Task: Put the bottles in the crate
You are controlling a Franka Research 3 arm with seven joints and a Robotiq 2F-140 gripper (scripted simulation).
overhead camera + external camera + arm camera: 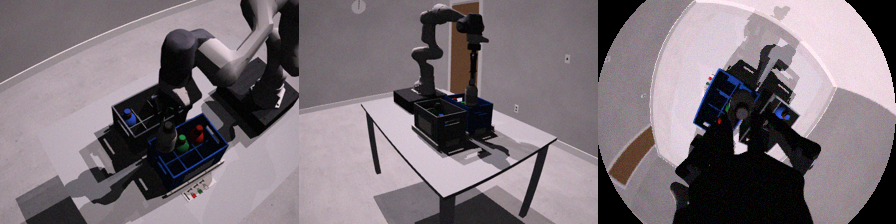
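The white-labelled bottle lies 80 mm below my hand. Also, from my hand: black crate: 250 mm below, 170 mm to the right, 100 mm behind; then blue crate: 250 mm below, 80 mm behind, 60 mm to the left; then red-label bottle: 250 mm below, 170 mm behind, 40 mm to the left.
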